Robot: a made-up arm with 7 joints.
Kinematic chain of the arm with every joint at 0, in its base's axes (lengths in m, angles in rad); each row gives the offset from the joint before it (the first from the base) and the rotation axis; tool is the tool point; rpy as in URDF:
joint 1: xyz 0 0 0.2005 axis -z
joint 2: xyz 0 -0.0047 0.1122 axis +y
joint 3: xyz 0 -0.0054 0.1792 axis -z
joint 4: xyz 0 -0.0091 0.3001 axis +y
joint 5: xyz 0 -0.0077 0.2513 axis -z
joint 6: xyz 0 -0.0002 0.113 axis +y
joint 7: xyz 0 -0.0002 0.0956 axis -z
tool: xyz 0 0 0 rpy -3.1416 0 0
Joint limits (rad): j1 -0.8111..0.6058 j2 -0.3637..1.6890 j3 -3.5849..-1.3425 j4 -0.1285..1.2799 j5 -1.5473..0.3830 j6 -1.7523..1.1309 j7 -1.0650..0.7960
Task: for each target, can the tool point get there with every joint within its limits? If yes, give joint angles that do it. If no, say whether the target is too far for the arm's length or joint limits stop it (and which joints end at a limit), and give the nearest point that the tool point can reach.
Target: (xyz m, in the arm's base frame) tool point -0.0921 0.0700 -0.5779
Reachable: no: joint limits stop it (at a limit: joint 1, joint 2, joint 3, joint 4, joint 5, joint 6) | nearest point 0.1733 0.6008 0.0624 | short by 0.873 m
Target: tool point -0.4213 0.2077 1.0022
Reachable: yes | joints 0.2700 -0.1423 -2.9120 0.9796 0.2219 -0.1698 -0.0641
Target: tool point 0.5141 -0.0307 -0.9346
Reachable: no: too far | nearest point 0.6457 -0.0386 0.0540 | short by 0.997 m
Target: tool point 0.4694 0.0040 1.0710
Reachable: yes | joints 0.3156 0.7088 -2.3002 0.4179 -0.5215 0.5999 -0.7173
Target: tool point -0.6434 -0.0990 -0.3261
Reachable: no: joint limits stop it (at a limit: joint 2, joint 4, joint 6) | nearest point -0.5620 -0.0865 0.6448 | short by 0.974 m
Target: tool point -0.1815 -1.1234 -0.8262
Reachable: no: too far | nearest point 0.6020 -0.5499 0.1114 | short by 1.350 m
